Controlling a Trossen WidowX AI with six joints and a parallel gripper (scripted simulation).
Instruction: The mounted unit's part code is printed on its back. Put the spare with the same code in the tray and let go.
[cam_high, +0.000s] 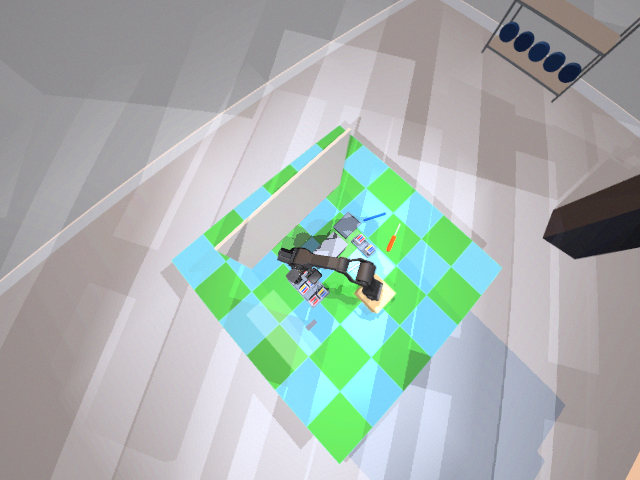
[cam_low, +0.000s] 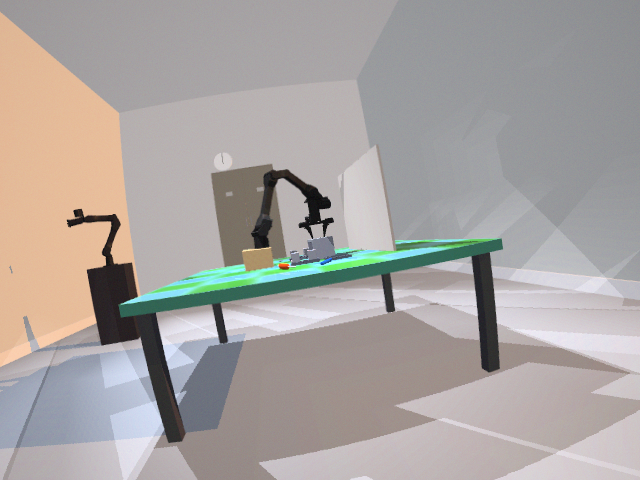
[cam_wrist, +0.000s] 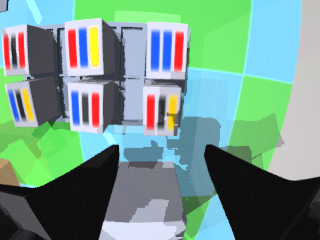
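Right now the flat grey tray is 340 mm to the right of my gripper tip, 90 mm below it and 40 mm behind it. Round my gripper tip: tall grey panel: 190 mm to the right, 190 mm ahead, 130 mm above; blue pen: 480 mm to the right, 140 mm behind, 90 mm below; grey mounted unit: 140 mm to the right, 50 mm behind, 40 mm below.
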